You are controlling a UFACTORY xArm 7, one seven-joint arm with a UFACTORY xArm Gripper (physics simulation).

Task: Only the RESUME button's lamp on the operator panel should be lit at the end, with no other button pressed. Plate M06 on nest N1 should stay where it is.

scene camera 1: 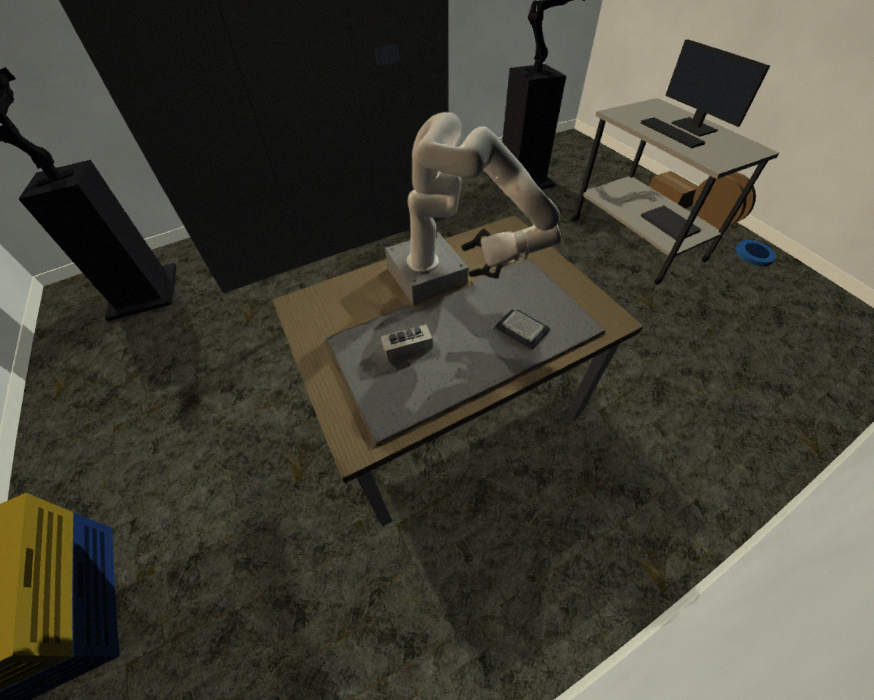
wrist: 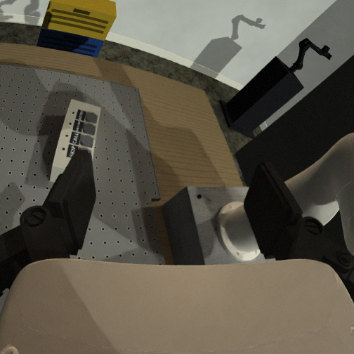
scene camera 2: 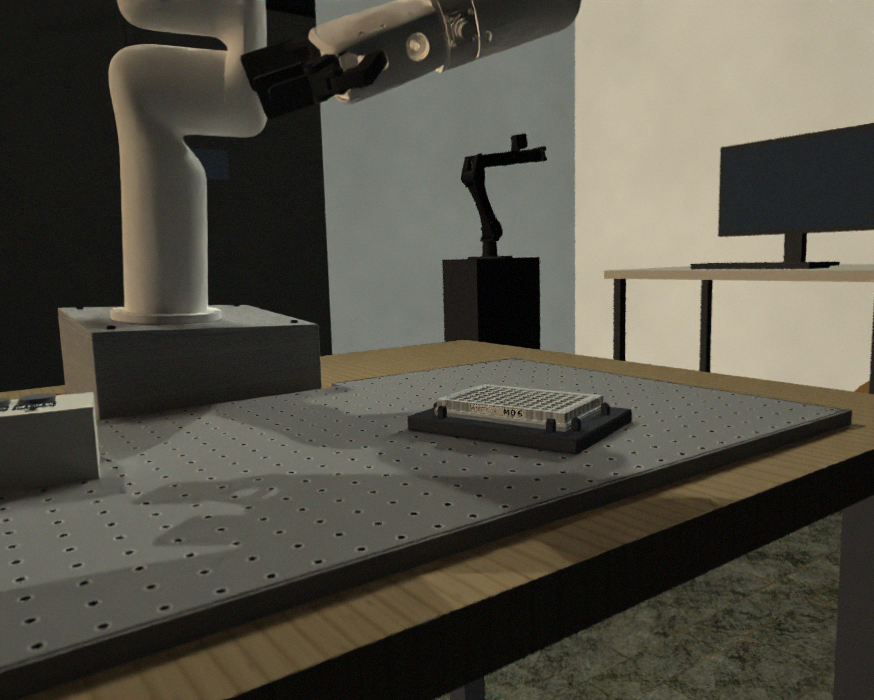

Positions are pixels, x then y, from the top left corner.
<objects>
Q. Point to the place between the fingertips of the gripper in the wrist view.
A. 174,178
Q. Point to a dark nest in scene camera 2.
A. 597,428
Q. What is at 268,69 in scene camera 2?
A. The gripper.
</objects>
